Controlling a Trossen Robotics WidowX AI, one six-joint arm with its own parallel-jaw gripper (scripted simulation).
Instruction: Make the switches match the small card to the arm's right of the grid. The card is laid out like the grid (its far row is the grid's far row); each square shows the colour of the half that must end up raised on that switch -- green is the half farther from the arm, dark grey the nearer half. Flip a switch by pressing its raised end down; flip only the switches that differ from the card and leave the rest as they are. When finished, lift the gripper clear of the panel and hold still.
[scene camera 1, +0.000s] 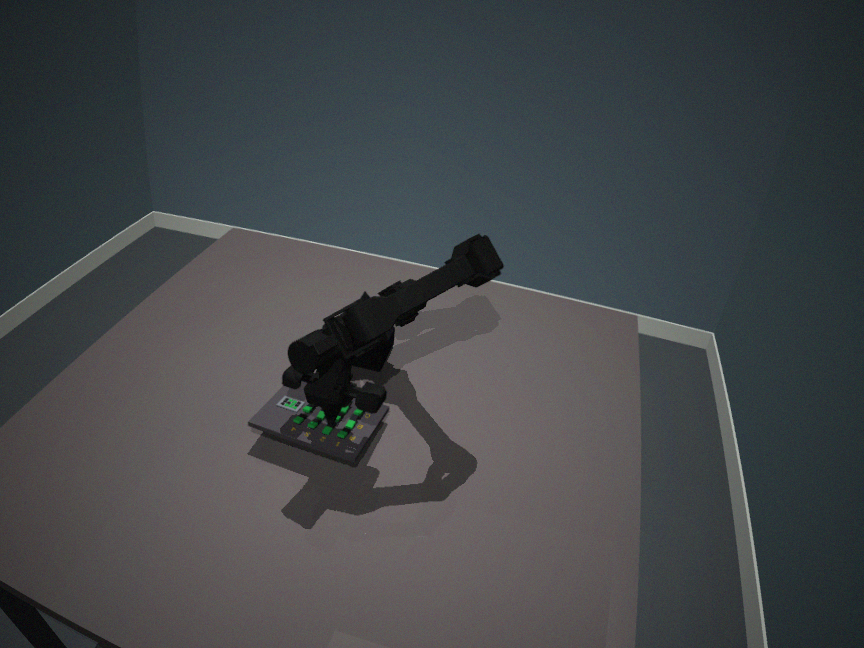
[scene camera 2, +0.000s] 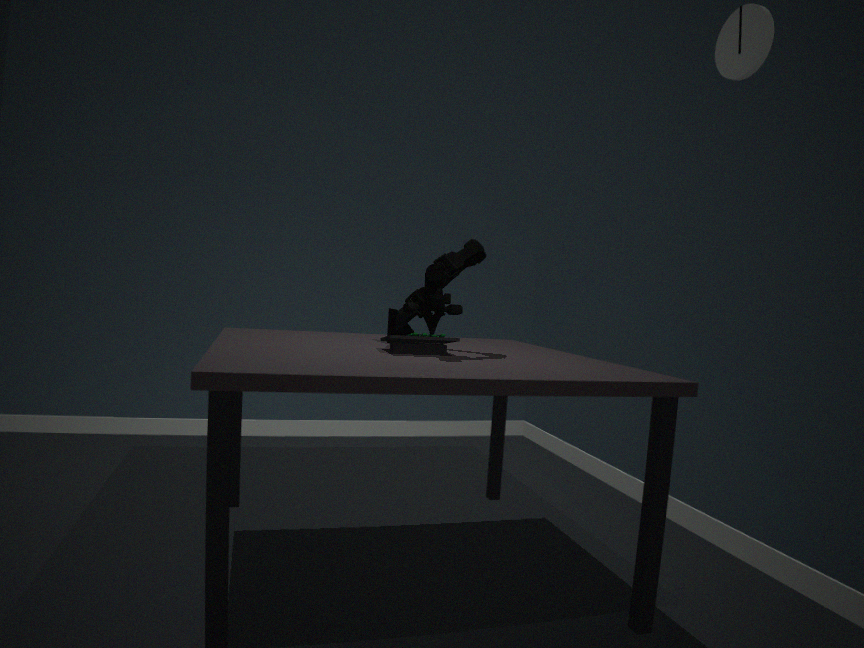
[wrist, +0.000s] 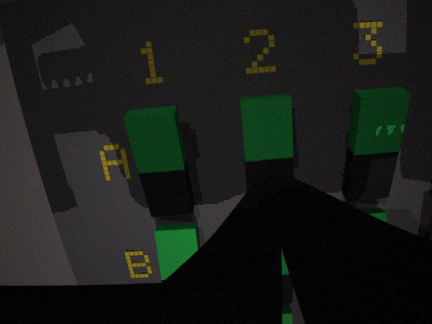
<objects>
my gripper: scene camera 1; scene camera 2 432, 335; wrist
same spot on my gripper: (wrist: 339, 257) = (scene camera 1: 327, 409)
</objects>
